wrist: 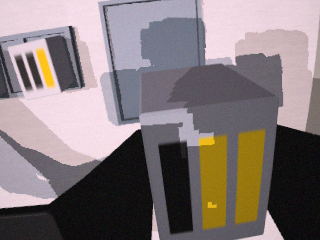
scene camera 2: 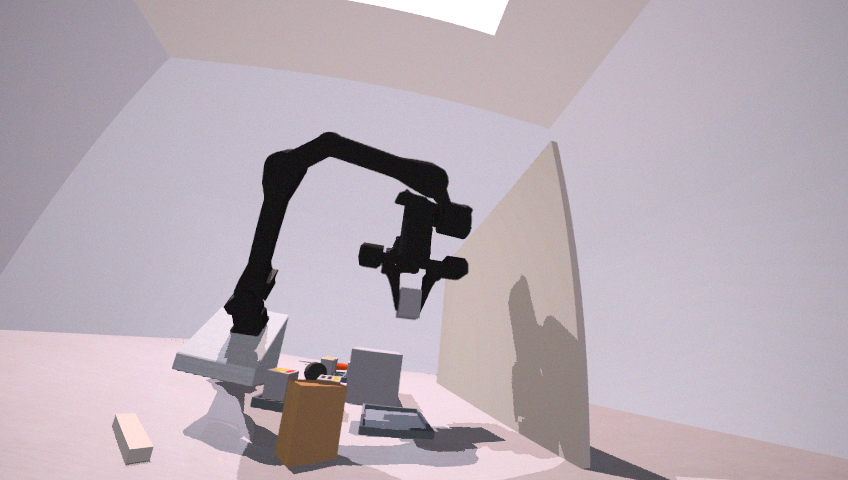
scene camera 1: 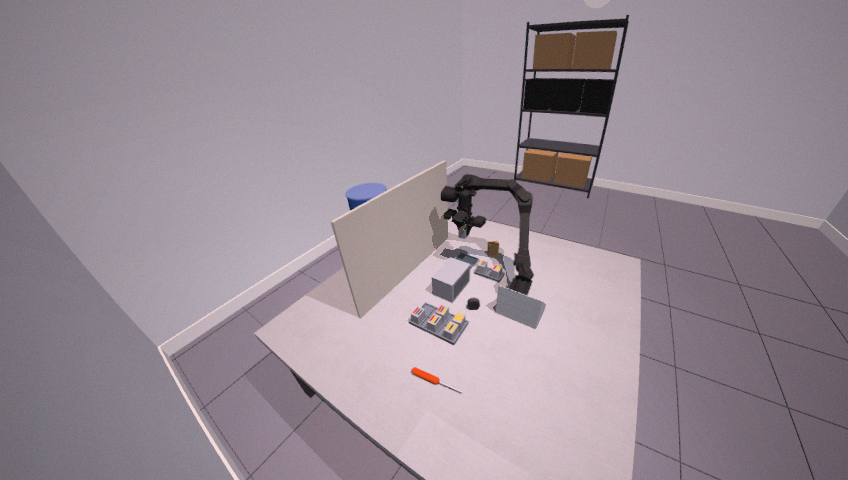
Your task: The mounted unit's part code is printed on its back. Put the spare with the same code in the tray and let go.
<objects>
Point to a grey mounted unit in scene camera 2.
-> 374, 375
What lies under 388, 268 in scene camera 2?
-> My gripper.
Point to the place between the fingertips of my gripper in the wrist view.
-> At 190, 133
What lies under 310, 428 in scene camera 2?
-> A brown box.
</objects>
